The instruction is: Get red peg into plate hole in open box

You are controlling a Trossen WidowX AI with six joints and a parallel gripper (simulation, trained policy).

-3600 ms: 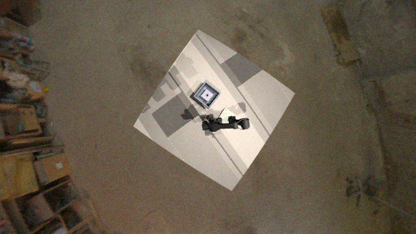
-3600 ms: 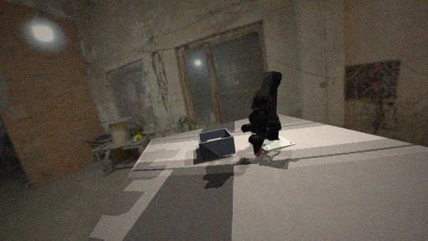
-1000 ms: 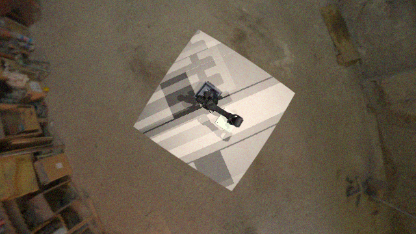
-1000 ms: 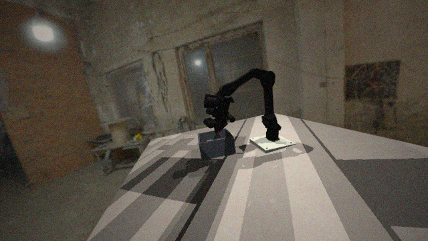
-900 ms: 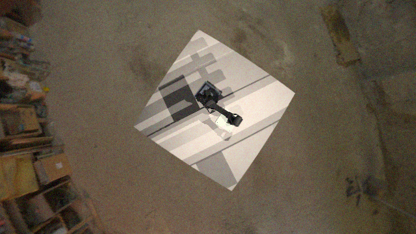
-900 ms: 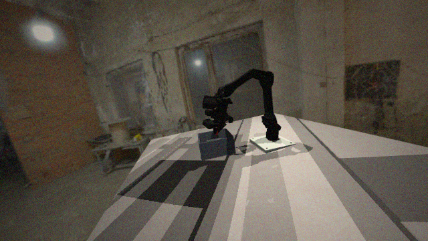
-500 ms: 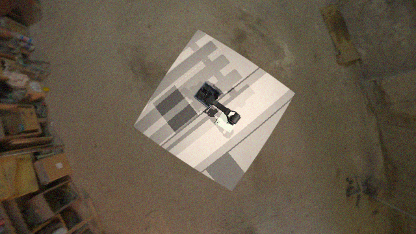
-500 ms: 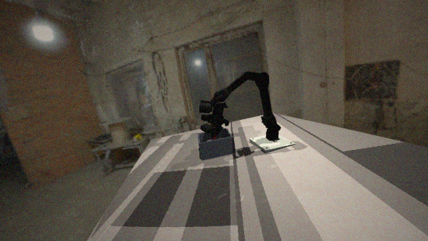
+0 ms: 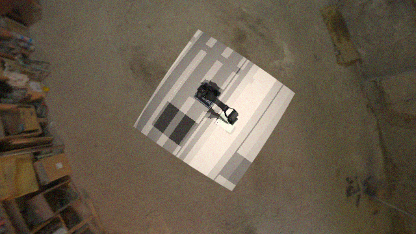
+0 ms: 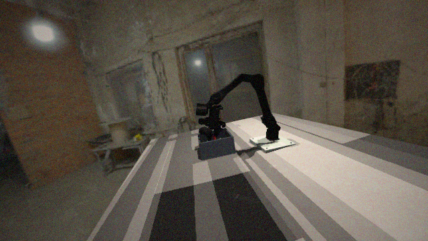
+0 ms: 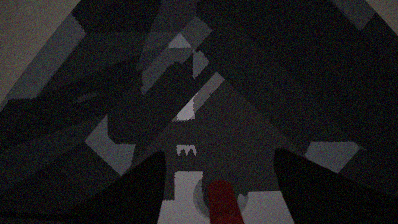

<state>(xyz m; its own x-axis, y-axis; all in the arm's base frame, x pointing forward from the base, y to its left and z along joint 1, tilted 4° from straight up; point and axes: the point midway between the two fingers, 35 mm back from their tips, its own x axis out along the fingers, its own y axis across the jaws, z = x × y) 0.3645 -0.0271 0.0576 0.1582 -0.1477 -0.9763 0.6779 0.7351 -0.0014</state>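
Now: the red peg 2 cm behind my gripper tip, 1 cm to the left of it and 1 cm below it. Also, from my gripper tip: box: 2 cm behind, 1 cm to the left, 4 cm below; plate: 2 cm behind, 1 cm to the left, 2 cm below.
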